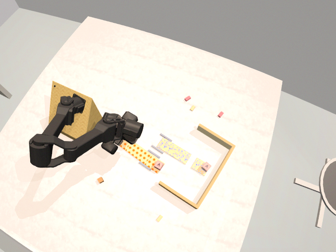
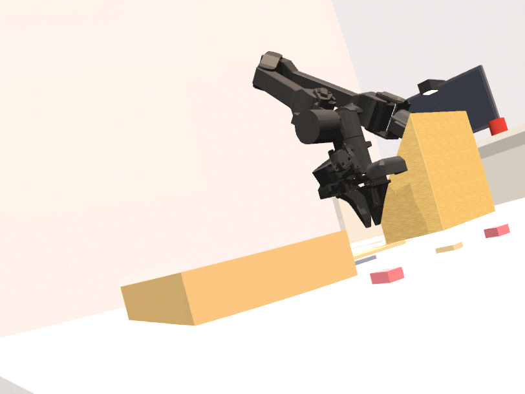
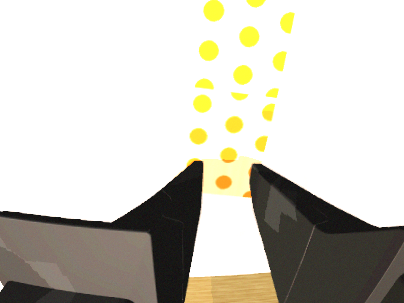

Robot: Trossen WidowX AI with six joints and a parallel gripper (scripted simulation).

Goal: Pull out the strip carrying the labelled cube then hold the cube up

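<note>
The orange-dotted strip is 8 cm ahead of my gripper tip, 1 cm to the right of it and 4 cm below it. From my gripper tip the other things lie so: blue-speckled strip 22 cm ahead, 8 cm to the left, 4 cm below.
</note>
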